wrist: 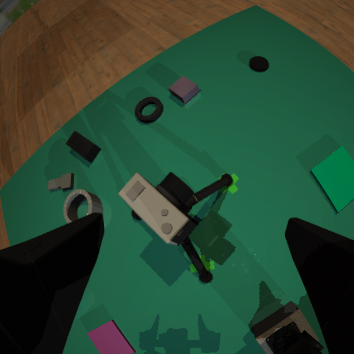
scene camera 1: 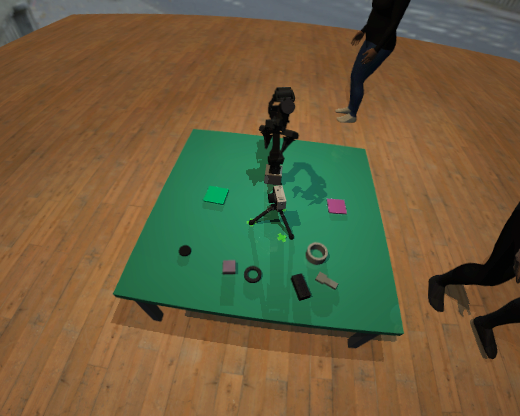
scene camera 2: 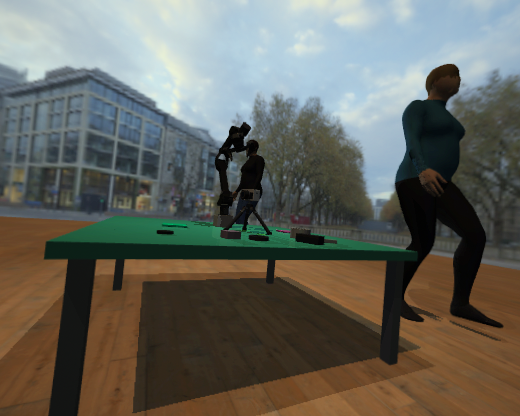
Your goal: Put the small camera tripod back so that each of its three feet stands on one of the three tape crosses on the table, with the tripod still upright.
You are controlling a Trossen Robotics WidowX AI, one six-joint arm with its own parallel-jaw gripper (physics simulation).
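Seen in the pictures: gripper, fingertip midpoint: [wrist: 199,226] [scene camera 1: 273,150] [scene camera 2: 239,158]; arm's base, link origin: [wrist: 285,340] [scene camera 1: 274,170] [scene camera 2: 224,215].
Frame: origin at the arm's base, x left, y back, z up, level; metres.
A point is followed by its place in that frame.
Note:
The small tripod [scene camera 1: 286,223] @[x 0.107, y -0.382, z 0.000 m] [scene camera 2: 260,219] @[x 0.100, y -0.382, z 0.001 m] [wrist: 212,189] @[x -0.034, y -0.344, z -0.007 m] stands upright with a grey camera [scene camera 1: 280,197] @[x 0.057, y -0.356, z 0.156 m] [scene camera 2: 248,195] @[x 0.029, y -0.360, z 0.120 m] [wrist: 156,210] @[x 0.048, y -0.317, z 0.155 m] on top. In scene camera 1, its left foot is at the left tape cross [scene camera 1: 251,222] @[x -0.073, y -0.369, z -0.056 m]; its front right foot is beside the front cross [scene camera 1: 282,237] @[x 0.100, y -0.420, z -0.074 m], to the right. In the wrist view, one foot overlaps the upper right cross [wrist: 234,184] @[x -0.085, y -0.343, z -0.074 m] and another is at the edge of the lower cross [wrist: 202,264] @[x 0.062, y -0.230, z -0.030 m]; the remaining cross is hidden. My gripper [scene camera 1: 275,149] @[x -0.006, y -0.242, z 0.329 m] [wrist: 199,226] @[x -0.006, y -0.242, z 0.329 m] is open and empty, above and behind the tripod, with fingertips either side of it in the wrist view.
On the green table [scene camera 1: 165,280] @[x -0.404, y -0.760, z -0.075 m] lie a grey ring [scene camera 1: 311,246] @[x 0.244, y -0.476, z -0.029 m], black ring [scene camera 1: 246,274] @[x -0.043, y -0.665, z -0.058 m], black block [scene camera 1: 301,287] @[x 0.211, y -0.692, z -0.041 m], grey piece [scene camera 1: 326,280] @[x 0.328, y -0.630, z -0.060 m], mauve block [scene camera 1: 229,266] @[x -0.127, y -0.645, z -0.046 m], black disc [scene camera 1: 185,250] @[x -0.361, y -0.594, z -0.065 m], green square [scene camera 1: 216,195] @[x -0.307, y -0.211, z -0.066 m] and magenta square [scene camera 1: 337,206] @[x 0.394, y -0.154, z -0.065 m]. The arm's base [scene camera 1: 273,175] @[x -0.001, y -0.046, z 0.000 m] is behind the tripod.

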